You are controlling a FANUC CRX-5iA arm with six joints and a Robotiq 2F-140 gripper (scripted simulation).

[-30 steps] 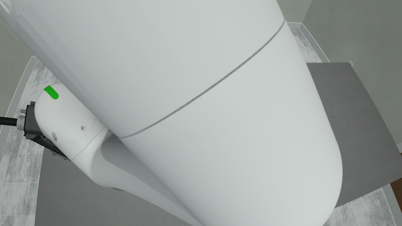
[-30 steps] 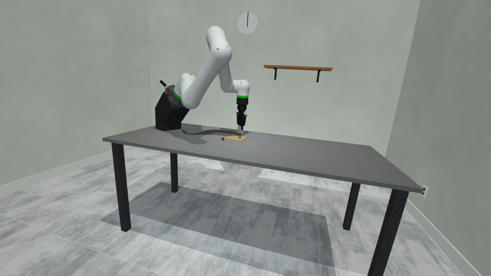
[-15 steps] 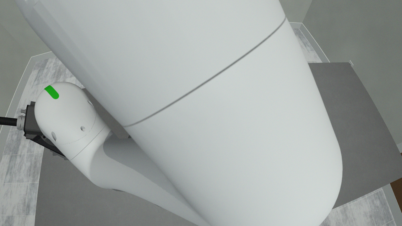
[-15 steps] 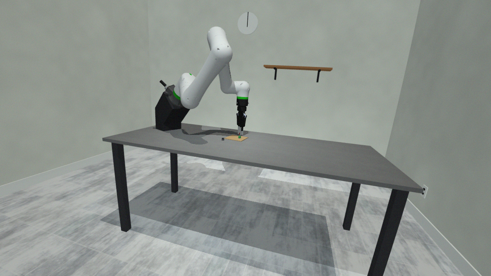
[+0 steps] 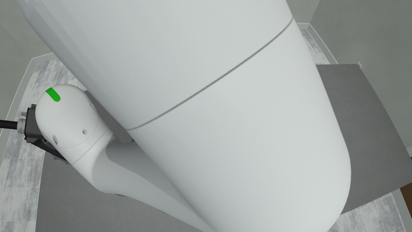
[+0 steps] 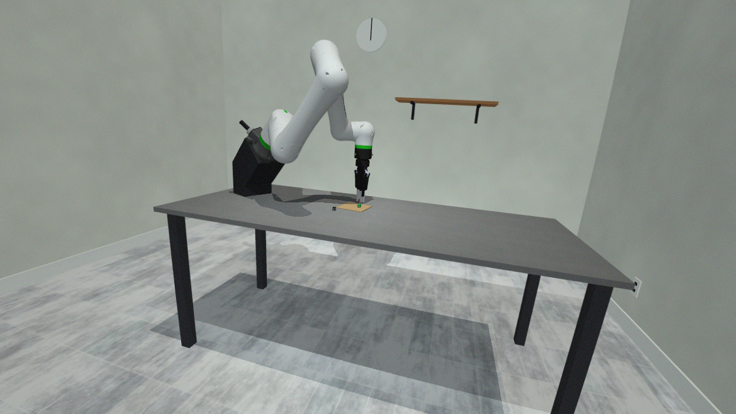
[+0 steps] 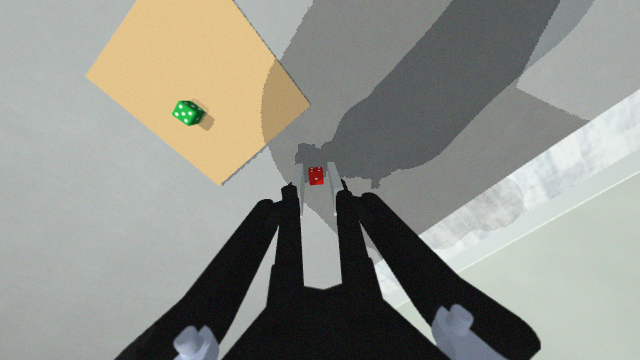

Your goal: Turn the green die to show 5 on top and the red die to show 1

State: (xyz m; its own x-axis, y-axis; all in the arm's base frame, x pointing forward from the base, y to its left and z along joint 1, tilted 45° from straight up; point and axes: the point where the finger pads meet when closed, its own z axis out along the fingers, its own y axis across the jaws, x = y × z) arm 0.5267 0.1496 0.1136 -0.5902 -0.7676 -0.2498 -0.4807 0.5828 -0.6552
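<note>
The red die is 30 mm below my hand. From my hand the other things lie so: green die: 140 mm to the right, 20 mm below, 20 mm ahead; tan mat: 130 mm to the right, 30 mm below, 10 mm behind; black die: 230 mm to the right, 90 mm behind, 30 mm below.
</note>
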